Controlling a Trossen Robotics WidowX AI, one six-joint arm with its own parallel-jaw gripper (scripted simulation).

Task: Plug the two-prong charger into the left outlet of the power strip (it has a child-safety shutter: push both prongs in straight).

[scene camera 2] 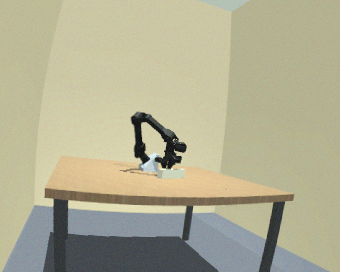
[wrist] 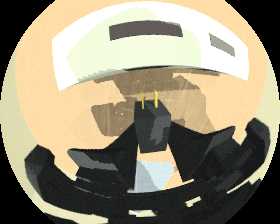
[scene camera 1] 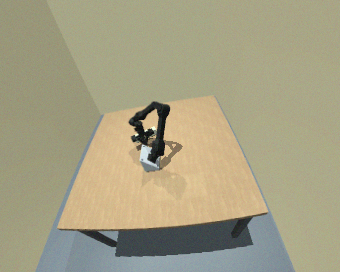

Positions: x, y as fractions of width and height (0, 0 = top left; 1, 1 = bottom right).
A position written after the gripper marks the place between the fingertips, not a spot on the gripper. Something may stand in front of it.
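A dark two-prong charger (wrist: 0.54, 0.53) is held by the gripper (wrist: 0.53, 0.55).
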